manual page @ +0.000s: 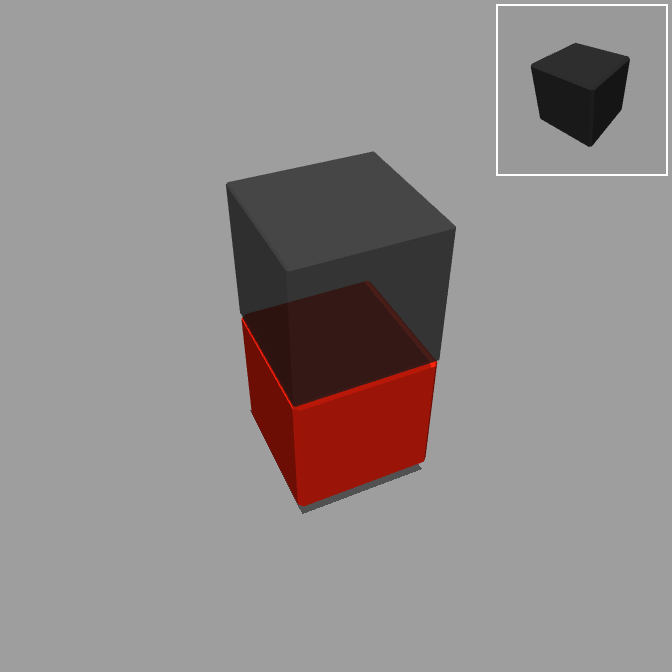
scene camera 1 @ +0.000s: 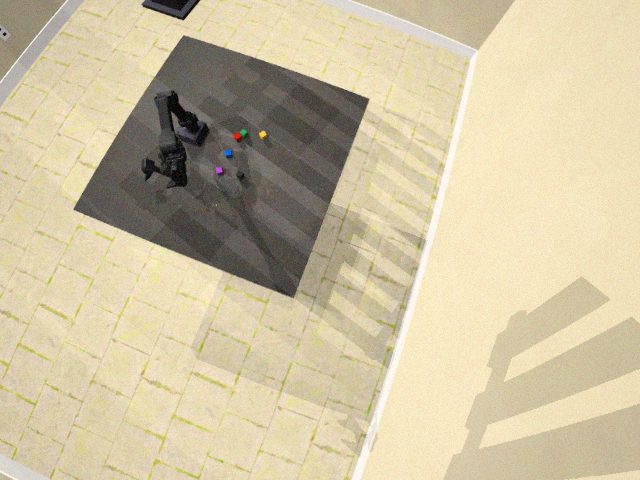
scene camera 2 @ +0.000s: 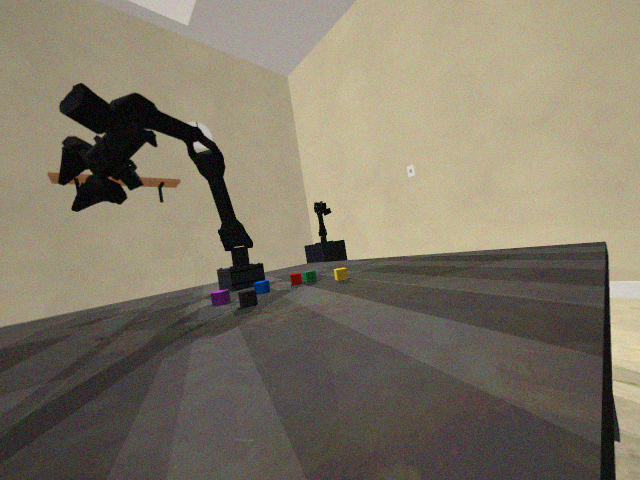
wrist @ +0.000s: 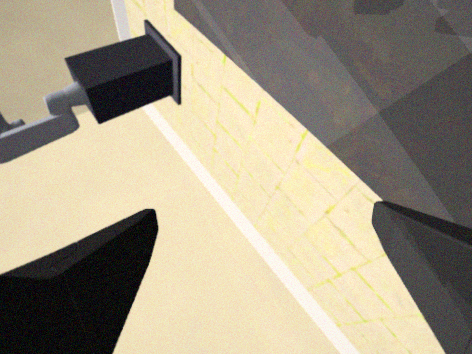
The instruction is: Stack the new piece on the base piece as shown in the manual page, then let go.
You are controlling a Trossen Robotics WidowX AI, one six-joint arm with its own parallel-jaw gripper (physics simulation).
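Frame: origin at the arm's base, x right, y ahead, z up, level; centimetres.
Seen in the pictures: gripper, fingertip midpoint: (scene camera 1: 155,184) (scene camera 2: 67,197) (wrist: 263,215); arm's base, origin of the base link: (scene camera 1: 193,128) (scene camera 2: 241,266).
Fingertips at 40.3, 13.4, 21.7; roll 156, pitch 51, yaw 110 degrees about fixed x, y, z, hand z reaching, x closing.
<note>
Pixels of each thing's top centre, then the offset from my fingertips to it, as dx, dy, dz. Level surfaces: height alone.
- red cube, middle of its top: (scene camera 2: 295,273) (scene camera 1: 237,135) -48.3, +8.8, -25.9
- green cube, middle of its top: (scene camera 2: 308,271) (scene camera 1: 243,132) -51.9, +10.9, -25.9
- yellow cube, middle of its top: (scene camera 2: 340,268) (scene camera 1: 263,133) -55.5, +21.4, -25.9
- blue cube, middle of its top: (scene camera 2: 261,281) (scene camera 1: 228,152) -36.8, +9.1, -25.9
- purple cube, middle of its top: (scene camera 2: 219,291) (scene camera 1: 219,169) -25.5, +9.7, -25.9
- black cube, middle of its top: (scene camera 2: 246,291) (scene camera 1: 239,173) -28.1, +20.8, -25.9
- dark table, its level: dz -29.1
Several small cubes lie on the dark table. A red cube (scene camera 1: 237,136) (scene camera 2: 295,279) and a green cube (scene camera 1: 244,133) (scene camera 2: 309,276) sit close side by side. A yellow cube (scene camera 1: 263,134) (scene camera 2: 340,274) stands apart. A blue cube (scene camera 1: 228,153) (scene camera 2: 262,287), a purple cube (scene camera 1: 219,170) (scene camera 2: 220,298) and a black cube (scene camera 1: 240,175) (scene camera 2: 248,298) lie separately. I see no cube resting on another. My gripper (scene camera 1: 158,182) (scene camera 2: 69,196) (wrist: 263,215) is open and empty, high above the table and left of the cubes in both scene views. The cubes do not show in the wrist view.
The dark table (scene camera 1: 206,253) (scene camera 2: 361,387) (wrist: 420,80) bears the cubes and my arm's base (scene camera 1: 192,132) (scene camera 2: 240,277). A second arm stands on a black block (scene camera 2: 325,251) in the background. A black box (wrist: 120,80) shows in the wrist view. A wooden shelf (scene camera 2: 155,181) is on the wall.
</note>
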